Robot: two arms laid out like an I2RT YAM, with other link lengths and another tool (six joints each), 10 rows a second.
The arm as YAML. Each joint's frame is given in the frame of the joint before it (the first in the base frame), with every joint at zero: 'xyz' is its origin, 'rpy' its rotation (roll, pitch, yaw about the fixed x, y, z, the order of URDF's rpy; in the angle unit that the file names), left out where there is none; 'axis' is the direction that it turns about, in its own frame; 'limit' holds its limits. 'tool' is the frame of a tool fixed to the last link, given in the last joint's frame.
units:
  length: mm
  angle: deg
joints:
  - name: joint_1
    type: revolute
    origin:
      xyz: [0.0, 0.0, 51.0]
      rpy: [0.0, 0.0, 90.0]
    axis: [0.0, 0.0, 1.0]
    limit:
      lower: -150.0
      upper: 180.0
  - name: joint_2
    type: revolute
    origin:
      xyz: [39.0, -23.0, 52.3]
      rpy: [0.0, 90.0, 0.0]
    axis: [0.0, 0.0, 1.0]
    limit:
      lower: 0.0
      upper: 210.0
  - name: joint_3
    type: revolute
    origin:
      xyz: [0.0, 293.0, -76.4]
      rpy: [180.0, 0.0, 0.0]
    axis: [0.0, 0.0, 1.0]
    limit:
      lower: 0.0
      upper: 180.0
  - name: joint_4
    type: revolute
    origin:
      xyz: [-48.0, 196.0, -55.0]
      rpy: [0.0, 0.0, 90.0]
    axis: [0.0, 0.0, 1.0]
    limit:
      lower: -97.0
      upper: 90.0
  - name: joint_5
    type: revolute
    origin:
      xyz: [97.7, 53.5, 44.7]
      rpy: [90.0, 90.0, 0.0]
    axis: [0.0, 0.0, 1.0]
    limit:
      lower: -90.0
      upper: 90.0
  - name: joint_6
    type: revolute
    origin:
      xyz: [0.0, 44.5, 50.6]
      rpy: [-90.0, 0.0, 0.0]
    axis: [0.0, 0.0, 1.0]
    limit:
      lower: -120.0
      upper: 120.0
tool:
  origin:
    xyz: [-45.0, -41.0, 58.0]
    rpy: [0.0, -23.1, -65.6]
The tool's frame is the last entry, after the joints.
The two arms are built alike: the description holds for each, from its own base.
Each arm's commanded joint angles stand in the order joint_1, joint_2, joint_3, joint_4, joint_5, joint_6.
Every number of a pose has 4 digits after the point.
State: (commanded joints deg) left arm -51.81 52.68 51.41 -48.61 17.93 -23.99; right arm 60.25 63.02 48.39 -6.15 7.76 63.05
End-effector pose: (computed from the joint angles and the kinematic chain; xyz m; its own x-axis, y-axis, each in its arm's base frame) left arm -0.0001 -0.1837 0.2338 -0.3754 0.2919 -0.8797 0.8738 0.4280 -0.2308; right arm 0.1509 0.2137 0.2377 -0.5138 0.8292 -0.2202 0.1404 0.3345 0.9319
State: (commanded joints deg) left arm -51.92 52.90 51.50 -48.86 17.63 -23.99; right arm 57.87 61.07 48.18 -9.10 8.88 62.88
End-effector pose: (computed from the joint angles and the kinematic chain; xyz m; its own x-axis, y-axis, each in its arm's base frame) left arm 0.0001 -0.1836 0.2330 -0.3766 0.2982 -0.8771 0.8730 0.4310 -0.2283; right arm 0.1554 0.1964 0.2356 -0.4650 0.8525 -0.2387 0.1628 0.3474 0.9235
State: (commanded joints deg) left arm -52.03 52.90 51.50 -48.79 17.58 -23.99; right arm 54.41 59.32 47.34 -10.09 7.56 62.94
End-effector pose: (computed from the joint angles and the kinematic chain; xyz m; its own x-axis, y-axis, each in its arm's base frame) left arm -0.0001 -0.1838 0.2331 -0.3751 0.2982 -0.8777 0.8738 0.4297 -0.2274; right arm 0.1603 0.1815 0.2341 -0.4331 0.8712 -0.2311 0.1843 0.3366 0.9234
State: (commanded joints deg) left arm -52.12 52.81 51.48 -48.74 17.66 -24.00; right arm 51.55 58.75 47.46 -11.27 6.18 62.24
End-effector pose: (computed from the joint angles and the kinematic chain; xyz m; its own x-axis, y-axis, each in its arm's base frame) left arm -0.0006 -0.1837 0.2333 -0.3741 0.2970 -0.8785 0.8749 0.4271 -0.2281; right arm 0.1653 0.1713 0.2335 -0.4140 0.8788 -0.2374 0.1961 0.3407 0.9195
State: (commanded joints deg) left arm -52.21 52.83 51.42 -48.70 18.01 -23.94; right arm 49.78 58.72 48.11 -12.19 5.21 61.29
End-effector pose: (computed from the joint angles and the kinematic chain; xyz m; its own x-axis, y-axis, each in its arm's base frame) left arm -0.0015 -0.1837 0.2334 -0.3752 0.2974 -0.8779 0.8768 0.4212 -0.2321; right arm 0.1692 0.1659 0.2350 -0.4054 0.8800 -0.2474 0.1964 0.3482 0.9166
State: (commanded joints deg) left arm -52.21 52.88 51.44 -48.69 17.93 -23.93; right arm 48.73 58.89 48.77 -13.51 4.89 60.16
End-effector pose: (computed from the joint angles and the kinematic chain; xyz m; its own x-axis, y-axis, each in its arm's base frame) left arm -0.0012 -0.1838 0.2333 -0.3748 0.2980 -0.8779 0.8766 0.4221 -0.2310; right arm 0.1717 0.1612 0.2346 -0.4003 0.8764 -0.2679 0.1971 0.3678 0.9088
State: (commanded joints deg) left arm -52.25 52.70 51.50 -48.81 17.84 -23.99; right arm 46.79 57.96 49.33 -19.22 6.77 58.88
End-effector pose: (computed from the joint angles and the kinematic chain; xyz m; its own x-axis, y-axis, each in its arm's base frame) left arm -0.0015 -0.1834 0.2338 -0.3738 0.2967 -0.8788 0.8765 0.4228 -0.2301; right arm 0.1704 0.1413 0.2256 -0.3608 0.8732 -0.3275 0.2413 0.4266 0.8717
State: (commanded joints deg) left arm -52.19 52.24 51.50 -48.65 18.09 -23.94; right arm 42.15 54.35 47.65 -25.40 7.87 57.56
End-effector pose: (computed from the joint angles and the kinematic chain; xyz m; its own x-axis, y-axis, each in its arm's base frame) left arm -0.0022 -0.1829 0.2353 -0.3690 0.2883 -0.8836 0.8786 0.4182 -0.2305; right arm 0.1631 0.1061 0.2112 -0.2977 0.8750 -0.3818 0.3092 0.4667 0.8286
